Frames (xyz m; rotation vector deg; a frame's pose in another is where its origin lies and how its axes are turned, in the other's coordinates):
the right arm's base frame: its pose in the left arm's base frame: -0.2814 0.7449 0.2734 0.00 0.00 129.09
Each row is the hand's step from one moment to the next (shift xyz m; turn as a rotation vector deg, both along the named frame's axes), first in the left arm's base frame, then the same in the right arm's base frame.
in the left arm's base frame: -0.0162 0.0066 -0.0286 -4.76 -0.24 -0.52
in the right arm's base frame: 0.0153 0.0084 -0.0286 2.82 3.85 -0.52
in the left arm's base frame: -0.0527 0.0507 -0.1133 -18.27 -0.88 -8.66
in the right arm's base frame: 0.0726 0.0089 -0.1133 10.84 14.74 -8.66
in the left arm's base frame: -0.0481 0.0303 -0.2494 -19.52 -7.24 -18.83
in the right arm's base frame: 0.0538 0.0182 -0.2494 6.69 19.72 -18.83
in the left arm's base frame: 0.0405 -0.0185 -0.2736 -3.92 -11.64 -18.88
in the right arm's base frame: -0.0399 -0.0198 -0.2736 -6.56 10.38 -18.88
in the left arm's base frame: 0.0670 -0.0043 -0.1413 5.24 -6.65 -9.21
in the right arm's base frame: -0.0456 -0.0493 -0.1413 -8.47 0.13 -9.21
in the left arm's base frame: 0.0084 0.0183 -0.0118 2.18 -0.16 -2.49
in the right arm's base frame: 0.0089 -0.0181 -0.0118 -1.50 -1.59 -2.49
